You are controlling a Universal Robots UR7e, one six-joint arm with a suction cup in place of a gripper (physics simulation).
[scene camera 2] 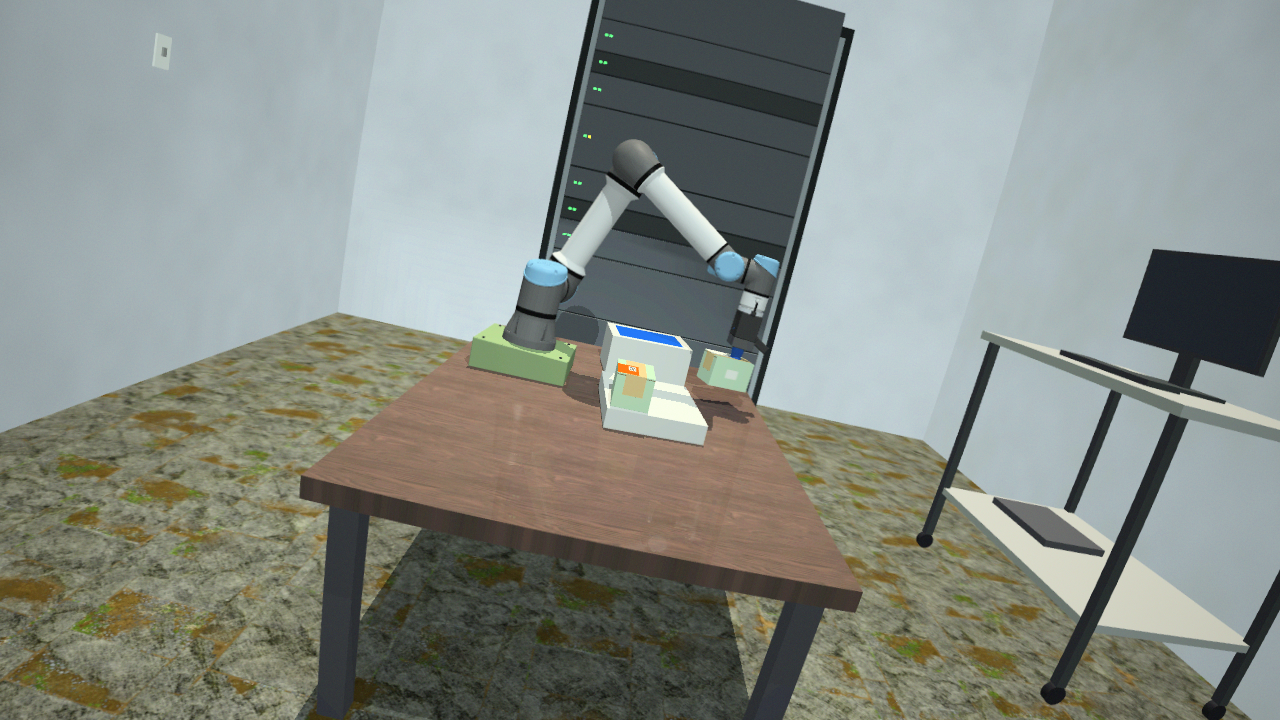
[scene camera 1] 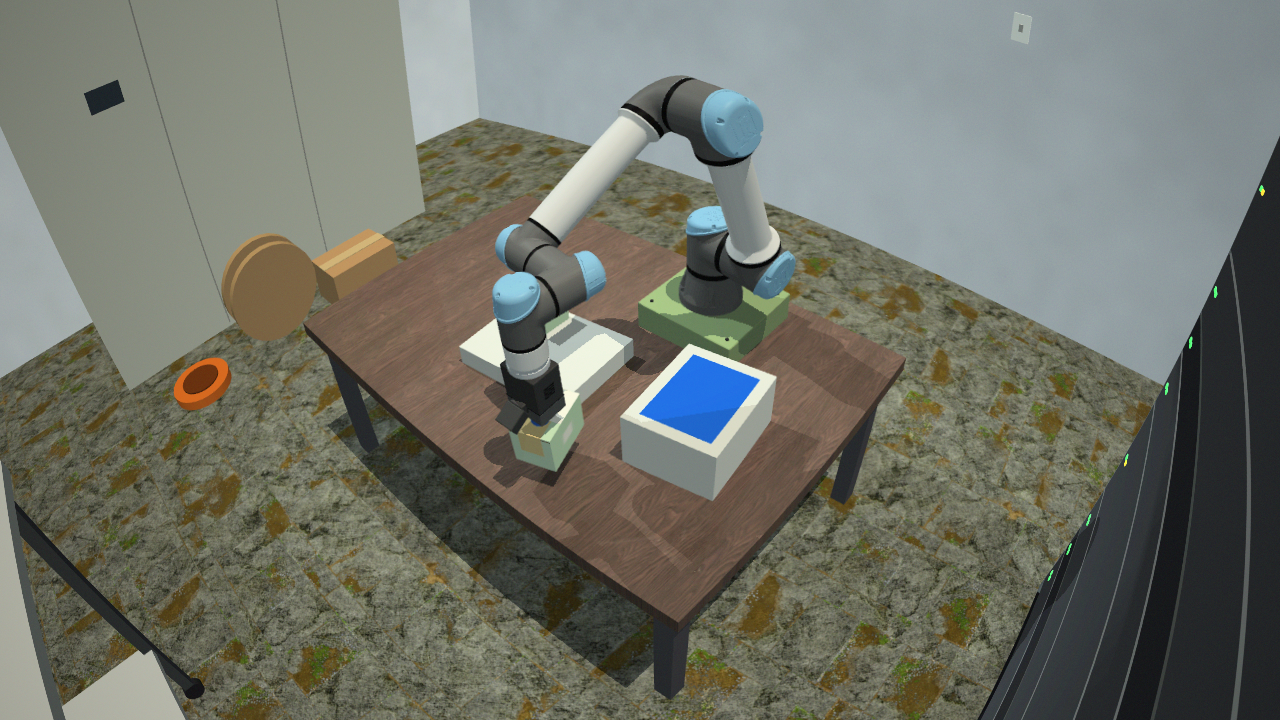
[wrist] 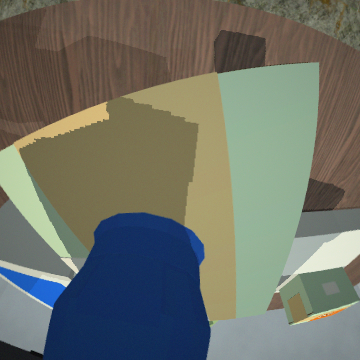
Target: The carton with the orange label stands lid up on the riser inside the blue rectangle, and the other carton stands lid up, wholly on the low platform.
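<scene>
My suction gripper point(scene camera 1: 537, 420) point(scene camera 2: 737, 352) point(wrist: 145, 225) is on, its blue cup against the taped face of the pale green carton without an orange label point(scene camera 1: 562, 438) point(scene camera 2: 726, 373) point(wrist: 270, 175). This carton is close to the table top beside the low platform; whether it touches the table I cannot tell. The carton with the orange label point(scene camera 2: 633, 389) point(wrist: 327, 290) stands label up at the low white platform point(scene camera 1: 595, 353) point(scene camera 2: 657, 425); the arm mostly hides it in scene camera 1. The blue rectangle point(scene camera 1: 699, 398) point(scene camera 2: 648, 336) point(wrist: 40, 289) on the riser point(scene camera 1: 666, 456) point(scene camera 2: 657, 362) bears no carton.
The arm's green base block point(scene camera 1: 662, 308) point(scene camera 2: 519, 360) stands behind the platform and riser on the wooden table point(scene camera 1: 402, 304) point(scene camera 2: 537, 474). A cart with a monitor point(scene camera 2: 1203, 308) stands at the right in scene camera 2. A tall rack point(scene camera 2: 707, 134) is behind the table there.
</scene>
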